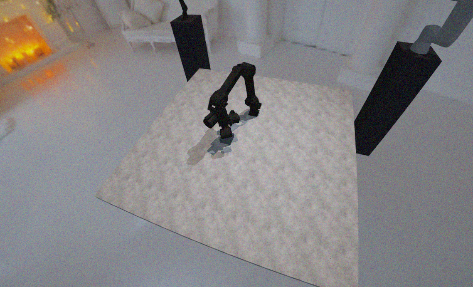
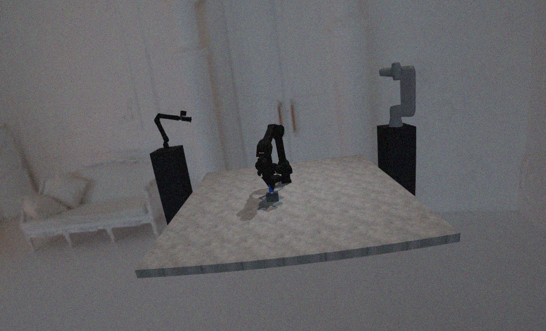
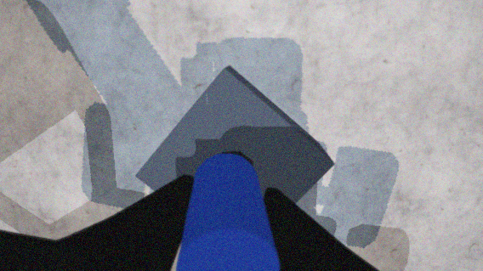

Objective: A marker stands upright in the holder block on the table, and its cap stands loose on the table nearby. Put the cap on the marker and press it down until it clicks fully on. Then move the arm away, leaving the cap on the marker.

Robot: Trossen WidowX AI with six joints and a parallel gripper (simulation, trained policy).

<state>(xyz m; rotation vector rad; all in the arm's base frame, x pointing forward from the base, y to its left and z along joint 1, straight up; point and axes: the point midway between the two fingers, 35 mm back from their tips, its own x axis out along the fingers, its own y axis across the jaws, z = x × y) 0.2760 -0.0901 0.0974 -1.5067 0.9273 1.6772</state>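
The blue marker is 1 cm above my gripper tip. The rest, counted from my gripper tip: blue cap 1 cm above; then grey holder block 5 cm below.
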